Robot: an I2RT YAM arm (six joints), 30 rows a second.
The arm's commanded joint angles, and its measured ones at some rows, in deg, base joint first. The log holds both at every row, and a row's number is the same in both.
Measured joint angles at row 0:
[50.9, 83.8, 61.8, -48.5, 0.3, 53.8]
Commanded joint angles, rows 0 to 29:
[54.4, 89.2, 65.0, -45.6, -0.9, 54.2]
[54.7, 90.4, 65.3, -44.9, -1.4, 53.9]
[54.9, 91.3, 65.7, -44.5, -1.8, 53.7]
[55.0, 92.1, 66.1, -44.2, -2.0, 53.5]
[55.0, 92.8, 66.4, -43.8, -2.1, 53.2]
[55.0, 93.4, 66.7, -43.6, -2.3, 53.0]
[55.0, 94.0, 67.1, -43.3, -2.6, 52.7]
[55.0, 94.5, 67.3, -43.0, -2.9, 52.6]
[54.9, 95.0, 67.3, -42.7, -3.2, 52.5]
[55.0, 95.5, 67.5, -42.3, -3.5, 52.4]
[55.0, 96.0, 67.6, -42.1, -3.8, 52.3]
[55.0, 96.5, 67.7, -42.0, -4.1, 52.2]
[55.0, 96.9, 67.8, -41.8, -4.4, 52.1]
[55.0, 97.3, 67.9, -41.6, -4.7, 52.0]
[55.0, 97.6, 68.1, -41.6, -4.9, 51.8]
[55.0, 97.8, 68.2, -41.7, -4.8, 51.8]
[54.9, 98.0, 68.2, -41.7, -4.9, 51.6]
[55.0, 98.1, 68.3, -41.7, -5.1, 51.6]
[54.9, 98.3, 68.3, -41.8, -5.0, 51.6]
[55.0, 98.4, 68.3, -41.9, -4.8, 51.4]
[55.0, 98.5, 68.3, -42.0, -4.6, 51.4]
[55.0, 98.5, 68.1, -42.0, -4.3, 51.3]
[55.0, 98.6, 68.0, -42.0, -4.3, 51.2]
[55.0, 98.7, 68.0, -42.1, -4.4, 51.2]
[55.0, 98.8, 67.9, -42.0, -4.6, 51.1]
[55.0, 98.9, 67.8, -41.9, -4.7, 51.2]
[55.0, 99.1, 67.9, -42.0, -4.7, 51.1]
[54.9, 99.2, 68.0, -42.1, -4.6, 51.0]
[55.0, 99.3, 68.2, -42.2, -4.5, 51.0]
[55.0, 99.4, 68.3, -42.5, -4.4, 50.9]
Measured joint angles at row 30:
[54.8, 98.5, 66.8, -41.8, -5.3, 51.6]
